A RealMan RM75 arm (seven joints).
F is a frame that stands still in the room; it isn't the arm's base.
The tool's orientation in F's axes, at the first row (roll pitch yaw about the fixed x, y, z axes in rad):
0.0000 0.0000 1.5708
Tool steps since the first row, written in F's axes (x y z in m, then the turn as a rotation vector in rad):
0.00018 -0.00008 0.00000 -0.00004 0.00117 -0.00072
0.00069 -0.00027 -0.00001 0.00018 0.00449 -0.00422
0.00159 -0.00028 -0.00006 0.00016 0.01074 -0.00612
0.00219 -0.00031 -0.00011 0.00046 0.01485 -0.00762
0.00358 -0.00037 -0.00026 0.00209 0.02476 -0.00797
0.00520 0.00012 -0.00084 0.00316 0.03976 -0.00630
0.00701 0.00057 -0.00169 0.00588 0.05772 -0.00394
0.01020 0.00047 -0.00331 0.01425 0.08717 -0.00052
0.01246 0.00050 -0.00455 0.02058 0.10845 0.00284
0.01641 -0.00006 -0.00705 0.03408 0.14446 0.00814
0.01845 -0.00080 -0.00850 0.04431 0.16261 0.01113
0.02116 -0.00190 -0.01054 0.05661 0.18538 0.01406
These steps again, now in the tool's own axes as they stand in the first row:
-0.00008 -0.00018 0.00000 0.00117 0.00004 -0.00072
-0.00027 -0.00069 -0.00001 0.00449 -0.00018 -0.00422
-0.00028 -0.00159 -0.00006 0.01074 -0.00016 -0.00612
-0.00031 -0.00219 -0.00011 0.01485 -0.00046 -0.00762
-0.00037 -0.00358 -0.00026 0.02476 -0.00209 -0.00797
0.00012 -0.00520 -0.00084 0.03976 -0.00316 -0.00630
0.00057 -0.00701 -0.00169 0.05772 -0.00588 -0.00394
0.00047 -0.01020 -0.00331 0.08717 -0.01425 -0.00052
0.00050 -0.01246 -0.00455 0.10845 -0.02058 0.00284
-0.00006 -0.01641 -0.00705 0.14446 -0.03408 0.00814
-0.00080 -0.01845 -0.00850 0.16261 -0.04431 0.01113
-0.00190 -0.02116 -0.01054 0.18538 -0.05661 0.01406

